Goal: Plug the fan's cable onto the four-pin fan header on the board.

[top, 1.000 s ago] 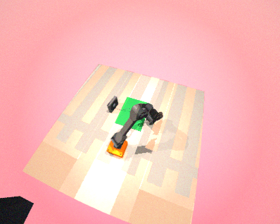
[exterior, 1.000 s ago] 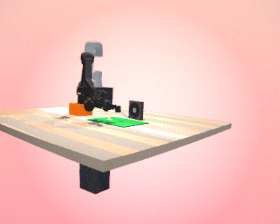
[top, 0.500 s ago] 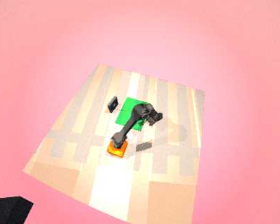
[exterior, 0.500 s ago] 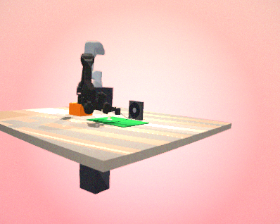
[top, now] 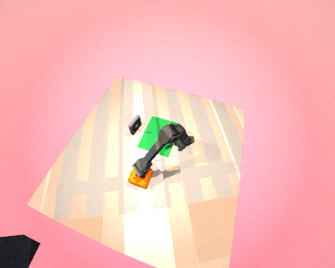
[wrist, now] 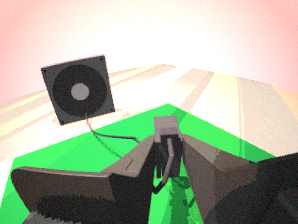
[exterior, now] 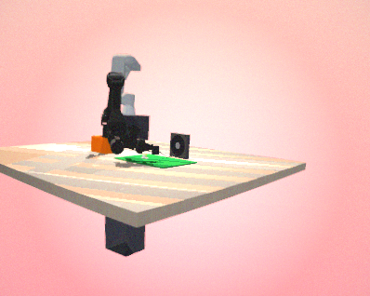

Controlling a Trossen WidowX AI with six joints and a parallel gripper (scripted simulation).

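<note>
Right now my gripper tip is 80 mm above the green board, 40 mm to the right of it and 20 mm past it. The rest, counted from my gripper tip: black fan 220 mm to the left, 20 mm behind, 10 mm below; white fan header 80 mm behind, 70 mm below, 30 mm to the left; dark fan plug 10 mm below.
</note>
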